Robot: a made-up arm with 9 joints. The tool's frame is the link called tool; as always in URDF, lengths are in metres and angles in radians. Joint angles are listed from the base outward.
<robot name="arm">
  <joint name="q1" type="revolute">
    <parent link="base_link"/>
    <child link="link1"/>
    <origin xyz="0 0 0.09" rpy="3.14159 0 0"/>
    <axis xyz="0 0 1"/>
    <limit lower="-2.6" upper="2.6"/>
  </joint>
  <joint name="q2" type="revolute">
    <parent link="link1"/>
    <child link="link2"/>
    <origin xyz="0.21 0.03 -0.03" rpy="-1.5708 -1.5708 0"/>
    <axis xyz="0 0 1"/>
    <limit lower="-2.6" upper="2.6"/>
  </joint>
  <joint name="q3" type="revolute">
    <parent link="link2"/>
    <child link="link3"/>
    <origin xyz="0.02 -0.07 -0.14" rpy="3.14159 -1.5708 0"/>
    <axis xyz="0 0 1"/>
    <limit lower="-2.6" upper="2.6"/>
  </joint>
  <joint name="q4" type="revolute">
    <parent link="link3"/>
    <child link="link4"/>
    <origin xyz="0.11 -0.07 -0.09" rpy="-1.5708 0 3.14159"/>
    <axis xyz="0 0 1"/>
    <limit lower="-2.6" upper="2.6"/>
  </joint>
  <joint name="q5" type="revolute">
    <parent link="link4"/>
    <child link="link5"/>
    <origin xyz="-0.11 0.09 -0.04" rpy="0 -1.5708 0"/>
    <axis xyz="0 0 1"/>
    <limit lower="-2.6" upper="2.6"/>
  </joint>
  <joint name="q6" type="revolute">
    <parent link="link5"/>
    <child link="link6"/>
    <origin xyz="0.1 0.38 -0.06" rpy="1.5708 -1.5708 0"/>
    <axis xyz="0 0 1"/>
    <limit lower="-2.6" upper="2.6"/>
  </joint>
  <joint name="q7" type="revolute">
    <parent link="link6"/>
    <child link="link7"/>
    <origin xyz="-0.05 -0.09 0.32" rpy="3.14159 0 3.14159"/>
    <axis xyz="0 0 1"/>
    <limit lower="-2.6" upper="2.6"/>
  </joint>
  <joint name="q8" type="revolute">
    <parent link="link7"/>
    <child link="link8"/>
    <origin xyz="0.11 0.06 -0.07" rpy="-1.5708 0 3.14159"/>
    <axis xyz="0 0 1"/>
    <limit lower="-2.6" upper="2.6"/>
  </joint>
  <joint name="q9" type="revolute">
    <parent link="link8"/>
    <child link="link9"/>
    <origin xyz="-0.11 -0.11 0.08" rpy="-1.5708 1.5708 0"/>
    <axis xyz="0 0 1"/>
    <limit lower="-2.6" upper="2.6"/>
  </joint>
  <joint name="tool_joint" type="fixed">
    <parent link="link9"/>
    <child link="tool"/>
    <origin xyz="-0.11 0 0.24" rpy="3.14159 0 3.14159"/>
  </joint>
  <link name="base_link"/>
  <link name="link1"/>
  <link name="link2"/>
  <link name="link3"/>
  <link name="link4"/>
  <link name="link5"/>
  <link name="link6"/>
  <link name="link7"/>
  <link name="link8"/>
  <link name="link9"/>
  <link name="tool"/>
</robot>
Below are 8 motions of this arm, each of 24 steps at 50 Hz.
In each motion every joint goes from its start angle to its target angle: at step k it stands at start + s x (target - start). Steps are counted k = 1, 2, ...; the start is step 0. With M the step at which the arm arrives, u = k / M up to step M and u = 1 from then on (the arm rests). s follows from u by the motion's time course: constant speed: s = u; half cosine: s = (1 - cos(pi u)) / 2; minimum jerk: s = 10 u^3 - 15 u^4 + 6 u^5.
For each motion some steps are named. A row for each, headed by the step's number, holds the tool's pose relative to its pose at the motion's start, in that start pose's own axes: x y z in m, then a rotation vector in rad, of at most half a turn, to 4 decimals.
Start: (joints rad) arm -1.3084 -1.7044 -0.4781 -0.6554 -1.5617 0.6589 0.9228 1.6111 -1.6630
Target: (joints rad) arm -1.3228 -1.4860 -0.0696 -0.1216 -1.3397 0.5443 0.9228 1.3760 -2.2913
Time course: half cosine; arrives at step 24
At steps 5, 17, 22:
5: 0.0023 0.0210 -0.0011 0.0529 -0.0238 0.0892
17: -0.0159 0.1766 0.0345 0.3299 -0.2751 0.8167
22: -0.0356 0.2134 0.0515 0.3716 -0.3576 1.0315

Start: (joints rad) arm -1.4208 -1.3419 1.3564 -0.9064 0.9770 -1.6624 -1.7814 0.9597 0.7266
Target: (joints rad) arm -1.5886 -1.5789 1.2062 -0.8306 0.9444 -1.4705 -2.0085 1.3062 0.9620
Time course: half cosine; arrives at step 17
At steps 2, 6, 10, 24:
2: -0.0001 0.0036 0.0016 0.0142 -0.0013 -0.0073
6: -0.0023 0.0294 0.0135 0.1176 -0.0046 -0.0569
10: -0.0111 0.0666 0.0304 0.2713 0.0095 -0.1203
24: -0.0258 0.1026 0.0462 0.4239 0.0455 -0.1730

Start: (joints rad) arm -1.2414 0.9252 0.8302 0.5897 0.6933 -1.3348 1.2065 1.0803 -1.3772
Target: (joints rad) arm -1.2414 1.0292 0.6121 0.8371 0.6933 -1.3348 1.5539 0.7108 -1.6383
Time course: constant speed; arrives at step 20
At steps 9, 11, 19, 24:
9: -0.0766 0.0701 -0.0764 0.0141 0.3058 0.2894
11: -0.0984 0.0829 -0.0906 0.0193 0.3747 0.3529
19: -0.1990 0.1219 -0.1336 0.0484 0.6550 0.6021
24: -0.2127 0.1252 -0.1373 0.0531 0.6905 0.6325

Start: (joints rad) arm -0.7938 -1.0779 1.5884 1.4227 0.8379 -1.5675 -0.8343 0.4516 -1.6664
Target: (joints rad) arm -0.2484 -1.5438 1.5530 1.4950 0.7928 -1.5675 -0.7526 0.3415 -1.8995
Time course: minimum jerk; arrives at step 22
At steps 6, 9, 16, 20, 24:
6: -0.0134 -0.0089 -0.0439 0.0537 0.0781 0.0144
9: -0.0431 -0.0200 -0.1107 0.1487 0.1932 0.0316
16: -0.1605 -0.0265 -0.2603 0.4486 0.4348 0.0415
20: -0.1929 -0.0229 -0.2875 0.5250 0.4756 0.0361
24: -0.1946 -0.0226 -0.2889 0.5291 0.4776 0.0358

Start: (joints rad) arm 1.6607 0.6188 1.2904 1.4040 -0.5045 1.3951 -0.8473 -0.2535 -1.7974
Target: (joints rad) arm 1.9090 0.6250 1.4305 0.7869 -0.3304 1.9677 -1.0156 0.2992 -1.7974
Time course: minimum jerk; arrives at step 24
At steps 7, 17, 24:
7: -0.0152 -0.0602 0.0775 -0.0289 -0.2051 -0.1504
17: -0.3355 -0.2569 0.3252 -0.1163 -1.1234 -0.8683
24: -0.4386 -0.2729 0.3303 -0.1222 -1.3074 -1.0416

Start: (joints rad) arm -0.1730 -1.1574 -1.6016 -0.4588 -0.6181 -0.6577 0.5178 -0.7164 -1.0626
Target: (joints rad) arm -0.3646 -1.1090 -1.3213 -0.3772 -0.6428 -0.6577 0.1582 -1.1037 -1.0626
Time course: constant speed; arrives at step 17
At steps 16, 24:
16: -0.0368 -0.0750 -0.0750 0.2650 0.2753 -0.2039
24: -0.0400 -0.0770 -0.0801 0.2853 0.2958 -0.2104

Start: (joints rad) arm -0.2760 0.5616 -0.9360 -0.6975 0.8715 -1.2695 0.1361 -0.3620 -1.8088
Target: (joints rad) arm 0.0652 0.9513 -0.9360 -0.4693 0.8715 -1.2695 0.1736 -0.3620 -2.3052
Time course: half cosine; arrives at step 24
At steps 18, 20, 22, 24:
18: 0.0345 0.1100 0.0509 0.2070 -0.1548 0.5650
20: 0.0351 0.1190 0.0571 0.2208 -0.1725 0.6202
22: 0.0353 0.1245 0.0612 0.2290 -0.1838 0.6551
24: 0.0353 0.1263 0.0625 0.2317 -0.1877 0.6670

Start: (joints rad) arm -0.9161 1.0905 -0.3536 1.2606 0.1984 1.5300 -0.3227 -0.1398 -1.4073
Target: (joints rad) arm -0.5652 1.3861 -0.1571 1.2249 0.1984 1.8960 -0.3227 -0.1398 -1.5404
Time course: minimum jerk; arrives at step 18
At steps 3, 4, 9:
3: -0.0018 -0.0043 0.0118 -0.0059 -0.0187 -0.0047
4: -0.0042 -0.0090 0.0255 -0.0125 -0.0402 -0.0100
9: -0.0455 -0.0477 0.1620 -0.0731 -0.2613 -0.0546

